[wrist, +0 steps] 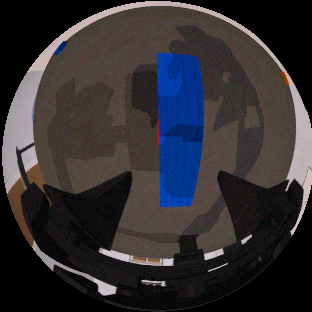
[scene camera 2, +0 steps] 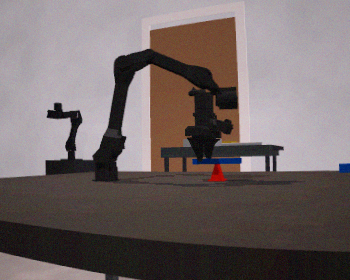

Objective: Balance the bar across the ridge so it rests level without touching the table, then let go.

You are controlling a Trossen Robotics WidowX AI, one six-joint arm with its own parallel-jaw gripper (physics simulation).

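Frame: origin at the arm's base, x up, y back, z right, level; centimetres.
Where they show: gripper, fingertip midpoint: (wrist: 177,175) (scene camera 2: 204,161); arm's base at its link origin: (wrist: 186,238) (scene camera 2: 105,180).
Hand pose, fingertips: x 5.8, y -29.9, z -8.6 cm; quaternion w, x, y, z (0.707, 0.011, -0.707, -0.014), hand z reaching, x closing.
Things, the pixels of their centre, and the offset from my fingertips. Level surfaces: height alone.
- blue bar at the middle of its body: (wrist: 179,134) (scene camera 2: 216,161) dz -0.2, dx +0.0, dy -3.8 cm
- red ridge at the middle of its body: (scene camera 2: 217,172) dz -0.1, dx -3.5, dy -3.9 cm
- table at its surface level: dx -5.8 cm
- blue object at the middle of its body: (scene camera 2: 347,167) dz -41.3, dx -4.2, dy -44.1 cm
The blue bar (scene camera 2: 230,161) (wrist: 181,100) lies across the top of the red ridge (scene camera 2: 217,173) and looks level in the scene view, both ends above the table (scene camera 2: 150,215). The ridge stands near the middle of the bar's length. In the wrist view, a thin red sliver of the ridge (wrist: 159,132) shows at the bar's left edge; the bar hides the rest. My gripper (scene camera 2: 204,158) (wrist: 177,175) is open and empty, pointing down at the bar's left part in the scene view. Its fingers stand apart on either side of the bar, with gaps visible in the wrist view.
A blue object (scene camera 2: 344,168) shows at the right edge of the scene view. Small blue (wrist: 60,48) and orange (wrist: 285,78) pieces show near the rim of the wrist view. Another black arm (scene camera 2: 73,132) and a dark bench (scene camera 2: 225,150) stand in the background.
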